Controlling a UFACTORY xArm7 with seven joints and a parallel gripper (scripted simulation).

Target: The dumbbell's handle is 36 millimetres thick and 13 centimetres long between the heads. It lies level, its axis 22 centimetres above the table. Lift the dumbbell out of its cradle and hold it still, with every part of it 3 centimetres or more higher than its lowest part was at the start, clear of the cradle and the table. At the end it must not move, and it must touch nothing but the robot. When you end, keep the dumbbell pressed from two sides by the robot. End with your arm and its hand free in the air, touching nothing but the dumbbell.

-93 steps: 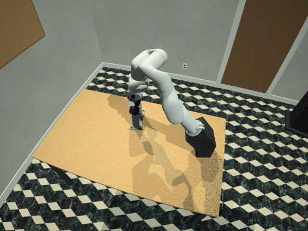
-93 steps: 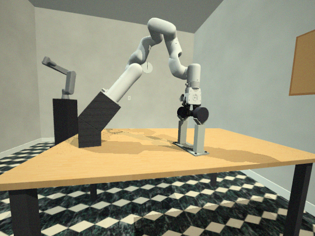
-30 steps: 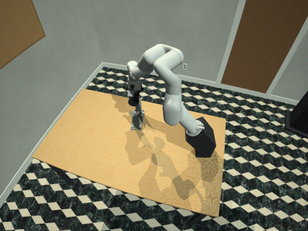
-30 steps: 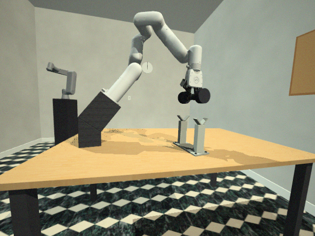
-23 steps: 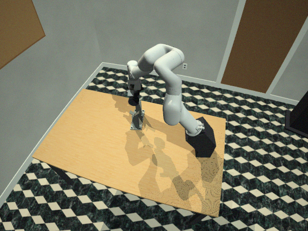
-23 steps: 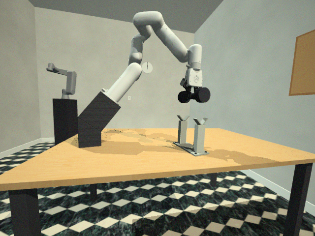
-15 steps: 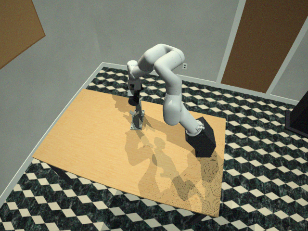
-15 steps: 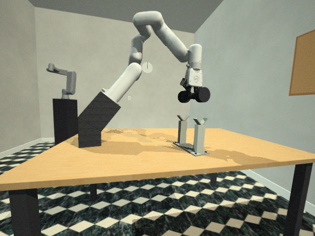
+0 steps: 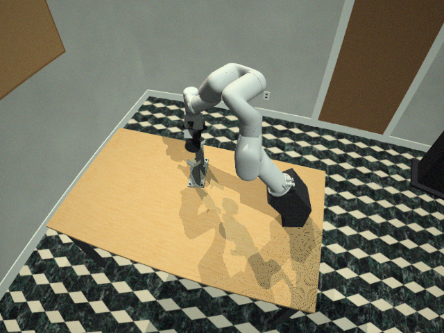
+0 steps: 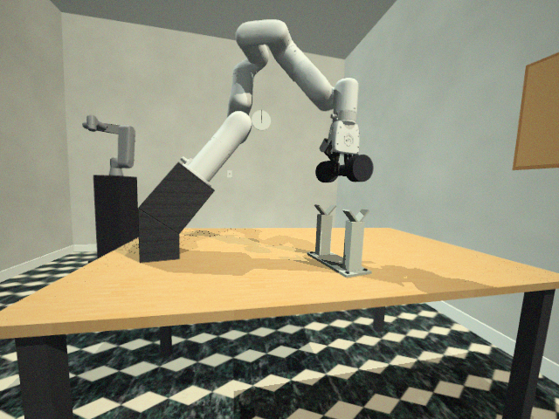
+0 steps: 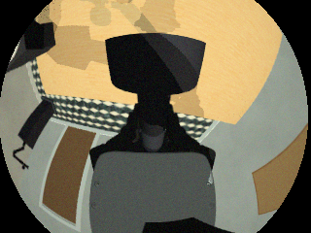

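The black dumbbell is right at my hand. Also, from my hand: cradle 240 mm below.
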